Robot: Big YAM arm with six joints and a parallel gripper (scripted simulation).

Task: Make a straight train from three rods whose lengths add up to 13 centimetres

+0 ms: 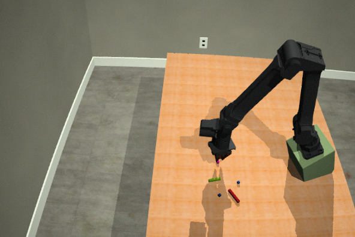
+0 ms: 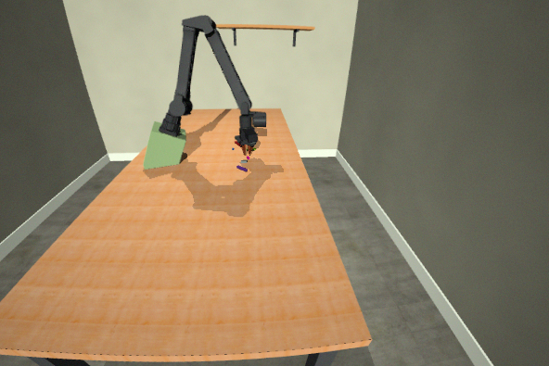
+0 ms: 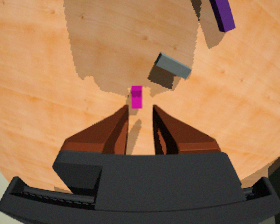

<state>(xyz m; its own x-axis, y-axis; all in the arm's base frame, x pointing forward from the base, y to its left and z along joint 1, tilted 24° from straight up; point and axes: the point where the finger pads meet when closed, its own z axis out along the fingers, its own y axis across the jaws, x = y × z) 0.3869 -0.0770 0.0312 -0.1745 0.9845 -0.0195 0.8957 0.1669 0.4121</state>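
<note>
The magenta rod lies 20 mm below my hand. Round my hand: lime rod (30 mm ahead, 90 mm to the left, 20 mm below); grey rod (20 mm behind, 40 mm to the right, 20 mm below); purple rod (40 mm behind, 110 mm to the right, 20 mm below).
</note>
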